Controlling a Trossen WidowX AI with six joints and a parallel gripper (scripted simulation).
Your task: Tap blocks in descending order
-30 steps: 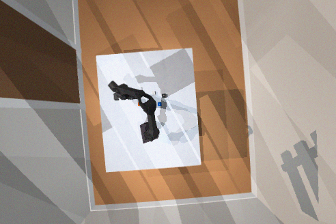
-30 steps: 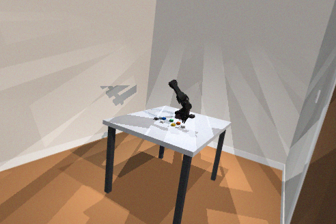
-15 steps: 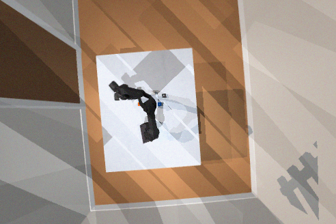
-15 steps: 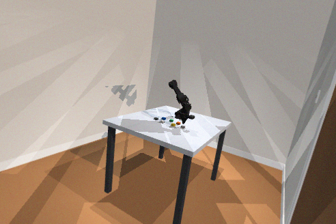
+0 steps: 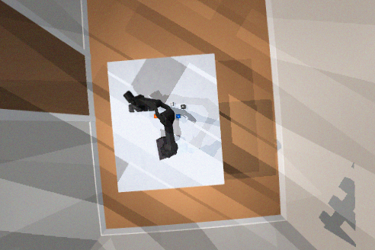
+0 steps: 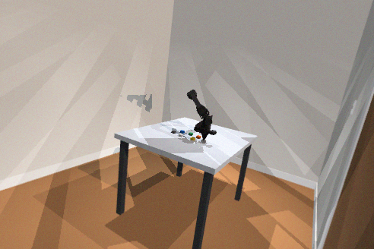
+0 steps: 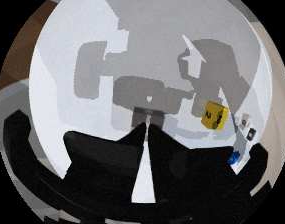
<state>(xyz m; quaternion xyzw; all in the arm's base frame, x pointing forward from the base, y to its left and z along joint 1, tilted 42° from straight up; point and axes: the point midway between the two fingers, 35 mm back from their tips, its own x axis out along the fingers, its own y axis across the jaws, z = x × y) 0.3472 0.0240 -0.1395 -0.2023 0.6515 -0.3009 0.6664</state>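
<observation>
My gripper tip is now 10 mm above the grey block. From my gripper tip the other things lie so: orange block: 80 mm behind, 70 mm to the right, 10 mm below; then yellow block: 90 mm to the right, 10 mm below, 10 mm ahead; then green block: 160 mm to the right, 110 mm behind, 10 mm below.
</observation>
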